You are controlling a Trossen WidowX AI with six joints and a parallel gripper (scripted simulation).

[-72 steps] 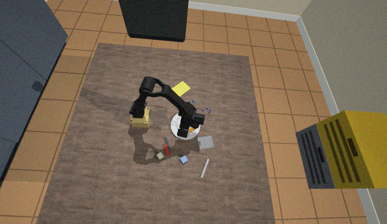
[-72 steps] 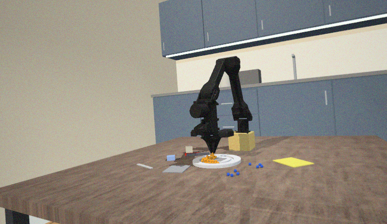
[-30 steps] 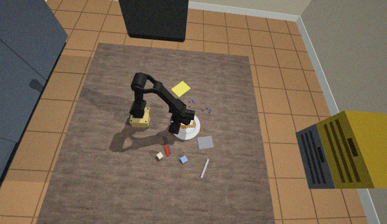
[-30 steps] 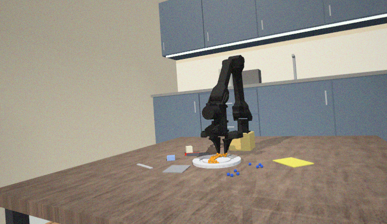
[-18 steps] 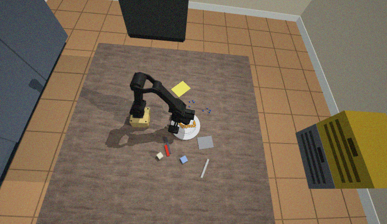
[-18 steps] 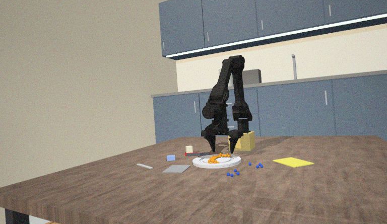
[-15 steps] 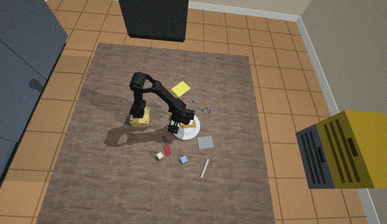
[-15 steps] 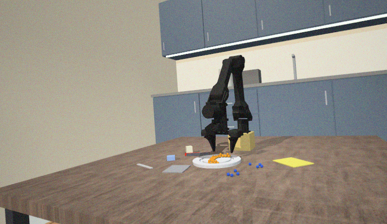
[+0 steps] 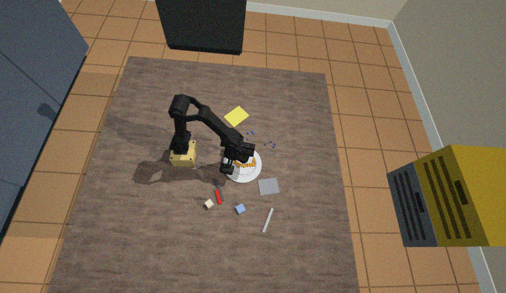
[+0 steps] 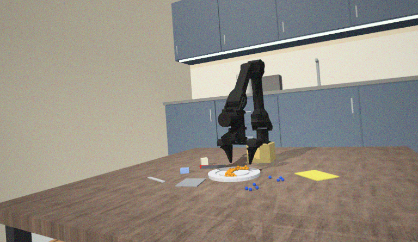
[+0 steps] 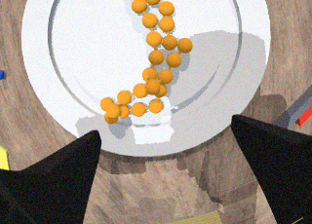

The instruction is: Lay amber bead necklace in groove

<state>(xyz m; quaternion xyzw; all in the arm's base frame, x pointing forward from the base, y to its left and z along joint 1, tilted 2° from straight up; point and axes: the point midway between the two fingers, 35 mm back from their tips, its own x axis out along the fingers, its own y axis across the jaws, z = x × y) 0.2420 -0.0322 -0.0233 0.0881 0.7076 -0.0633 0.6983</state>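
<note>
Right now the grey square tile is 200 mm ahead of my gripper tip, 120 mm to the right of it and 30 mm below it. The rest, counted from my gripper tip: cream cube (90 mm behind, 210 mm to the right, 10 mm below); then red stick (50 mm behind, 160 mm to the right, 30 mm below); then light blue cube (60 mm ahead, 230 mm to the right, 20 mm below).
</note>
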